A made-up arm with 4 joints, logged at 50 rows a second.
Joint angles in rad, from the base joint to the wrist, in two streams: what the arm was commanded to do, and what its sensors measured. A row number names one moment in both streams.
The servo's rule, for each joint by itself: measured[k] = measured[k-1] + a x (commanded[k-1-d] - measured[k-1]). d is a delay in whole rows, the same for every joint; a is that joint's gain. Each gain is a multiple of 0.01, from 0.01 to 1. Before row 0 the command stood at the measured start. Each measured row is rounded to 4 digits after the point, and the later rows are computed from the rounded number. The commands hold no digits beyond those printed.
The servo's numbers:
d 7
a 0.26 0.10 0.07 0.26
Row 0, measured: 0.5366, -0.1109, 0.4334, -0.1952
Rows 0 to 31, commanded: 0.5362, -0.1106, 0.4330, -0.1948; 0.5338, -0.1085, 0.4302, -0.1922; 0.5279, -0.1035, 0.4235, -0.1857; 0.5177, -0.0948, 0.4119, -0.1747; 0.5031, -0.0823, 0.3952, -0.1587; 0.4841, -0.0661, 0.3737, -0.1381; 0.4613, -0.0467, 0.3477, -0.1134; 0.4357, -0.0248, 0.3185, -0.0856; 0.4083, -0.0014, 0.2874, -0.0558; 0.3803, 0.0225, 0.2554, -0.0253; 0.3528, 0.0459, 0.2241, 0.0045; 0.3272, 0.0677, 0.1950, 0.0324; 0.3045, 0.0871, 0.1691, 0.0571; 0.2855, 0.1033, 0.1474, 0.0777; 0.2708, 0.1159, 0.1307, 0.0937; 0.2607, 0.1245, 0.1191, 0.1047; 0.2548, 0.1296, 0.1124, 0.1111; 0.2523, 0.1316, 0.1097, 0.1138; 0.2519, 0.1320, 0.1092, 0.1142; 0.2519, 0.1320, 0.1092, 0.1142; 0.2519, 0.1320, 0.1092, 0.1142; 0.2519, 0.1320, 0.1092, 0.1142; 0.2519, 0.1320, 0.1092, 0.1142; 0.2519, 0.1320, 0.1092, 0.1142; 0.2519, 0.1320, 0.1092, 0.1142; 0.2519, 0.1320, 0.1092, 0.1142; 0.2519, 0.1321, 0.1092, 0.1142; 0.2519, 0.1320, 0.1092, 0.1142; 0.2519, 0.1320, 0.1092, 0.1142; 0.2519, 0.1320, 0.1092, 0.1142; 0.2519, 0.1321, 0.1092, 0.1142; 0.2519, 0.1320, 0.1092, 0.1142
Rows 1 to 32, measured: 0.5366, -0.1109, 0.4334, -0.1952; 0.5366, -0.1109, 0.4334, -0.1952; 0.5366, -0.1109, 0.4334, -0.1952; 0.5366, -0.1109, 0.4334, -0.1952; 0.5366, -0.1109, 0.4334, -0.1952; 0.5366, -0.1109, 0.4334, -0.1952; 0.5366, -0.1109, 0.4334, -0.1952; 0.5365, -0.1109, 0.4334, -0.1951; 0.5358, -0.1107, 0.4332, -0.1943; 0.5337, -0.1100, 0.4325, -0.1921; 0.5295, -0.1085, 0.4311, -0.1876; 0.5226, -0.1059, 0.4286, -0.1801; 0.5126, -0.1019, 0.4248, -0.1692; 0.4993, -0.0964, 0.4194, -0.1547; 0.4828, -0.0892, 0.4123, -0.1367; 0.4634, -0.0804, 0.4036, -0.1157; 0.4418, -0.0701, 0.3932, -0.0922; 0.4187, -0.0585, 0.3814, -0.0671; 0.3949, -0.0459, 0.3684, -0.0412; 0.3714, -0.0326, 0.3544, -0.0156; 0.3491, -0.0190, 0.3399, 0.0087; 0.3287, -0.0055, 0.3253, 0.0308; 0.3110, 0.0075, 0.3109, 0.0500; 0.2964, 0.0197, 0.2970, 0.0659; 0.2849, 0.0309, 0.2839, 0.0784; 0.2763, 0.0410, 0.2717, 0.0877; 0.2700, 0.0501, 0.2603, 0.0946; 0.2653, 0.0583, 0.2497, 0.0997; 0.2618, 0.0657, 0.2399, 0.1035; 0.2592, 0.0723, 0.2308, 0.1063; 0.2573, 0.0783, 0.2223, 0.1084; 0.2559, 0.0837, 0.2144, 0.1099
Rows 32 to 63, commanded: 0.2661, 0.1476, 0.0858, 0.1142; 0.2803, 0.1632, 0.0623, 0.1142; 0.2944, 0.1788, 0.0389, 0.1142; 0.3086, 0.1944, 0.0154, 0.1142; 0.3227, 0.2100, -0.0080, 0.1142; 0.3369, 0.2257, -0.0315, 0.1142; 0.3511, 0.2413, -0.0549, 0.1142; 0.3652, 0.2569, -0.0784, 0.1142; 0.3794, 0.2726, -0.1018, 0.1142; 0.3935, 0.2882, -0.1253, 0.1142; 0.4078, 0.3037, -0.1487, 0.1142; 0.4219, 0.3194, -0.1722, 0.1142; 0.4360, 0.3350, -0.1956, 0.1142; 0.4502, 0.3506, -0.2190, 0.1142; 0.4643, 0.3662, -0.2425, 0.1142; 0.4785, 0.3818, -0.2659, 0.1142; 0.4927, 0.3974, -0.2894, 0.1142; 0.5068, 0.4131, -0.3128, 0.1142; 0.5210, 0.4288, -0.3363, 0.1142; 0.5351, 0.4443, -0.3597, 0.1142; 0.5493, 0.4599, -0.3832, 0.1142; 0.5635, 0.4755, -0.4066, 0.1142; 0.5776, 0.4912, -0.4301, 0.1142; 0.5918, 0.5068, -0.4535, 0.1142; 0.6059, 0.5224, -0.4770, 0.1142; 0.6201, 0.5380, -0.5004, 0.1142; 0.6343, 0.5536, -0.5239, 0.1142; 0.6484, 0.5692, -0.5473, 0.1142; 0.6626, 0.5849, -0.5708, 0.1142; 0.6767, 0.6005, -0.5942, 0.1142; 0.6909, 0.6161, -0.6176, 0.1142; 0.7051, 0.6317, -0.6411, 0.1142
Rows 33 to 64, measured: 0.2549, 0.0885, 0.2070, 0.1110; 0.2541, 0.0929, 0.2002, 0.1118; 0.2535, 0.0968, 0.1938, 0.1124; 0.2531, 0.1003, 0.1879, 0.1129; 0.2528, 0.1035, 0.1824, 0.1132; 0.2526, 0.1064, 0.1773, 0.1135; 0.2524, 0.1090, 0.1725, 0.1137; 0.2560, 0.1129, 0.1664, 0.1138; 0.2623, 0.1179, 0.1591, 0.1139; 0.2706, 0.1240, 0.1507, 0.1140; 0.2805, 0.1310, 0.1412, 0.1141; 0.2915, 0.1389, 0.1308, 0.1141; 0.3033, 0.1476, 0.1194, 0.1141; 0.3157, 0.1570, 0.1072, 0.1141; 0.3286, 0.1670, 0.0942, 0.1141; 0.3418, 0.1776, 0.0805, 0.1141; 0.3552, 0.1887, 0.0661, 0.1141; 0.3689, 0.2002, 0.0511, 0.1141; 0.3827, 0.2121, 0.0355, 0.1141; 0.3966, 0.2244, 0.0193, 0.1141; 0.4105, 0.2370, 0.0026, 0.1141; 0.4245, 0.2499, -0.0146, 0.1141; 0.4385, 0.2631, -0.0322, 0.1141; 0.4526, 0.2765, -0.0502, 0.1141; 0.4667, 0.2902, -0.0686, 0.1141; 0.4808, 0.3041, -0.0873, 0.1141; 0.4949, 0.3181, -0.1064, 0.1141; 0.5090, 0.3323, -0.1258, 0.1141; 0.5232, 0.3466, -0.1455, 0.1141; 0.5373, 0.3611, -0.1654, 0.1141; 0.5515, 0.3757, -0.1856, 0.1141; 0.5656, 0.3904, -0.2060, 0.1141
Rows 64 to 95, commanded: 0.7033, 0.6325, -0.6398, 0.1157; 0.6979, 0.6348, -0.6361, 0.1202; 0.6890, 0.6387, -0.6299, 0.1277; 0.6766, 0.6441, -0.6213, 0.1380; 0.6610, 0.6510, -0.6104, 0.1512; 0.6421, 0.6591, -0.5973, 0.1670; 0.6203, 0.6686, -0.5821, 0.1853; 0.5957, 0.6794, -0.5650, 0.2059; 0.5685, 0.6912, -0.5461, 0.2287; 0.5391, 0.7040, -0.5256, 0.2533; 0.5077, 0.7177, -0.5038, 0.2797; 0.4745, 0.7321, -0.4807, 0.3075; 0.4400, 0.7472, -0.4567, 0.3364; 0.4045, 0.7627, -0.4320, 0.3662; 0.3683, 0.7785, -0.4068, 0.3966; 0.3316, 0.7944, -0.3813, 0.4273; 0.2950, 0.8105, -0.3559, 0.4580; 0.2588, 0.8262, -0.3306, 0.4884; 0.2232, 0.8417, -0.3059, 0.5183; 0.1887, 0.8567, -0.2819, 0.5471; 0.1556, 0.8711, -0.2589, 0.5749; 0.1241, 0.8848, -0.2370, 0.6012; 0.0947, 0.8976, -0.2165, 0.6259; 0.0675, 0.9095, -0.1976, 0.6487; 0.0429, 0.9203, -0.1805, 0.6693; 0.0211, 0.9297, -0.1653, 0.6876; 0.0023, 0.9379, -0.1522, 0.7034; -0.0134, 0.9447, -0.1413, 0.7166; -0.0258, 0.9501, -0.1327, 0.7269; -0.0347, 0.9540, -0.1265, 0.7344; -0.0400, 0.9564, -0.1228, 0.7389; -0.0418, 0.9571, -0.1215, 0.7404
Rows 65 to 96, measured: 0.5798, 0.4052, -0.2266, 0.1141; 0.5940, 0.4200, -0.2474, 0.1141; 0.6081, 0.4349, -0.2684, 0.1141; 0.6223, 0.4499, -0.2896, 0.1141; 0.6364, 0.4650, -0.3109, 0.1141; 0.6506, 0.4801, -0.3324, 0.1141; 0.6648, 0.4953, -0.3540, 0.1141; 0.6748, 0.5090, -0.3740, 0.1145; 0.6808, 0.5216, -0.3923, 0.1160; 0.6829, 0.5333, -0.4089, 0.1190; 0.6813, 0.5444, -0.4238, 0.1239; 0.6760, 0.5551, -0.4369, 0.1310; 0.6672, 0.5655, -0.4481, 0.1404; 0.6550, 0.5758, -0.4575, 0.1521; 0.6396, 0.5862, -0.4650, 0.1661; 0.6211, 0.5967, -0.4707, 0.1824; 0.5998, 0.6074, -0.4745, 0.2008; 0.5759, 0.6184, -0.4766, 0.2213; 0.5495, 0.6298, -0.4769, 0.2437; 0.5210, 0.6415, -0.4755, 0.2678; 0.4907, 0.6536, -0.4725, 0.2934; 0.4589, 0.6661, -0.4679, 0.3202; 0.4258, 0.6789, -0.4618, 0.3480; 0.3918, 0.6921, -0.4544, 0.3766; 0.3572, 0.7055, -0.4457, 0.4057; 0.3224, 0.7191, -0.4359, 0.4350; 0.2876, 0.7329, -0.4251, 0.4641; 0.2533, 0.7467, -0.4135, 0.4929; 0.2197, 0.7605, -0.4011, 0.5211; 0.1872, 0.7742, -0.3882, 0.5483; 0.1561, 0.7877, -0.3749, 0.5744; 0.1267, 0.8010, -0.3613, 0.5991
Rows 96 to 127, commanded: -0.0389, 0.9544, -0.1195, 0.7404; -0.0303, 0.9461, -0.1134, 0.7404; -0.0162, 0.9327, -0.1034, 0.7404; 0.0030, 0.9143, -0.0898, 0.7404; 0.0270, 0.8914, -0.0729, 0.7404; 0.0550, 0.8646, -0.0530, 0.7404; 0.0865, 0.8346, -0.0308, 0.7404; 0.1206, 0.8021, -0.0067, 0.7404; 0.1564, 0.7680, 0.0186, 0.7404; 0.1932, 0.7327, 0.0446, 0.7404; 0.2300, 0.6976, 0.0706, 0.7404; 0.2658, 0.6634, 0.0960, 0.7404; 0.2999, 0.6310, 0.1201, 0.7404; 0.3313, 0.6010, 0.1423, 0.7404; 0.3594, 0.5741, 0.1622, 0.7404; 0.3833, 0.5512, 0.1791, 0.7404; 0.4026, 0.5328, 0.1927, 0.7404; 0.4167, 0.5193, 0.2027, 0.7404; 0.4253, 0.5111, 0.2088, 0.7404; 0.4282, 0.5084, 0.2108, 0.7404; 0.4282, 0.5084, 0.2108, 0.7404; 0.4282, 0.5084, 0.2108, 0.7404; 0.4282, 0.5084, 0.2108, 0.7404; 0.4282, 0.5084, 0.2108, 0.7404; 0.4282, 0.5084, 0.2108, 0.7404; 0.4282, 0.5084, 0.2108, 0.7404; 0.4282, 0.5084, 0.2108, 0.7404; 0.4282, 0.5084, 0.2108, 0.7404; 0.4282, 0.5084, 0.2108, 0.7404; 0.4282, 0.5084, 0.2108, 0.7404; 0.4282, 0.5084, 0.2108, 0.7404; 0.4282, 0.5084, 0.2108, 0.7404
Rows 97 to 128, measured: 0.0992, 0.8139, -0.3476, 0.6221; 0.0740, 0.8263, -0.3339, 0.6432; 0.0513, 0.8381, -0.3204, 0.6623; 0.0313, 0.8493, -0.3073, 0.6791; 0.0141, 0.8598, -0.2946, 0.6935; 0.0000, 0.8695, -0.2826, 0.7053; -0.0109, 0.8783, -0.2713, 0.7144; -0.0182, 0.8859, -0.2607, 0.7212; -0.0213, 0.8919, -0.2504, 0.7262; -0.0200, 0.8960, -0.2401, 0.7299; -0.0140, 0.8978, -0.2296, 0.7326; -0.0033, 0.8972, -0.2186, 0.7346; 0.0119, 0.8939, -0.2070, 0.7361; 0.0313, 0.8880, -0.1947, 0.7372; 0.0545, 0.8794, -0.1815, 0.7380; 0.0810, 0.8683, -0.1675, 0.7386; 0.1102, 0.8547, -0.1527, 0.7391; 0.1413, 0.8390, -0.1371, 0.7394; 0.1737, 0.8214, -0.1208, 0.7397; 0.2065, 0.8024, -0.1039, 0.7399; 0.2389, 0.7823, -0.0867, 0.7400; 0.2702, 0.7615, -0.0693, 0.7401; 0.2996, 0.7405, -0.0519, 0.7402; 0.3264, 0.7197, -0.0348, 0.7403; 0.3499, 0.6997, -0.0182, 0.7403; 0.3695, 0.6808, -0.0023, 0.7403; 0.3848, 0.6636, 0.0126, 0.7403; 0.3961, 0.6481, 0.0265, 0.7403; 0.4044, 0.6341, 0.0394, 0.7403; 0.4106, 0.6215, 0.0514, 0.7403; 0.4152, 0.6102, 0.0626, 0.7403; 0.4186, 0.6000, 0.0730, 0.7403
